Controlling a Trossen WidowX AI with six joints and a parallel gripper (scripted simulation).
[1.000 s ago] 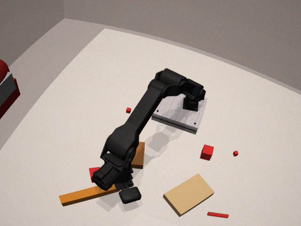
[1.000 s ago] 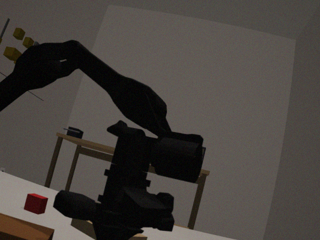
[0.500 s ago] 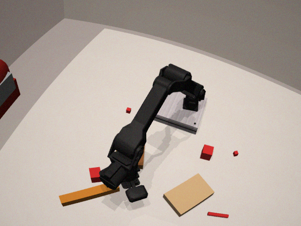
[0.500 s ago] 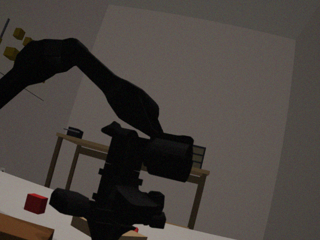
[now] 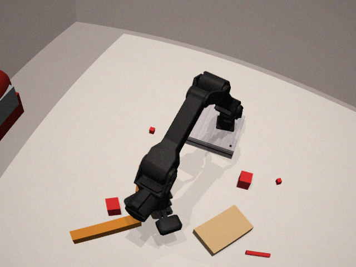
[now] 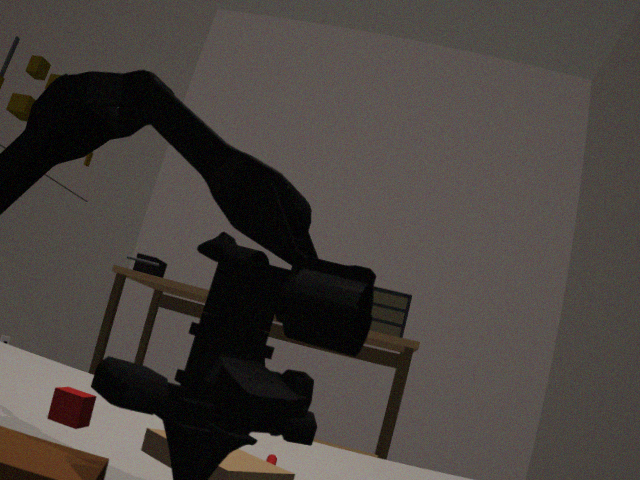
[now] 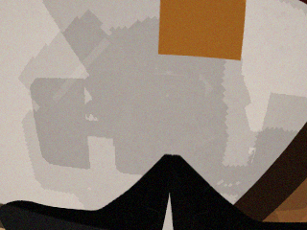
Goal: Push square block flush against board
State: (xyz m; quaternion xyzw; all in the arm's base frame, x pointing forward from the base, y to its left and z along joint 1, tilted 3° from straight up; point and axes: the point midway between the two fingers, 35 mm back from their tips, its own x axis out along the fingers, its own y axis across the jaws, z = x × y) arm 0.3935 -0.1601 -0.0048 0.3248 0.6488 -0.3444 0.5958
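Now: the square brown block 120 mm behind my gripper tip and 40 mm to the right of it. From my gripper tip the other things lie so: tan slab 200 mm to the left, 10 mm ahead; then thin red stick 320 mm to the left, 80 mm ahead, 10 mm below; then long orange board 140 mm to the right, 90 mm ahead.
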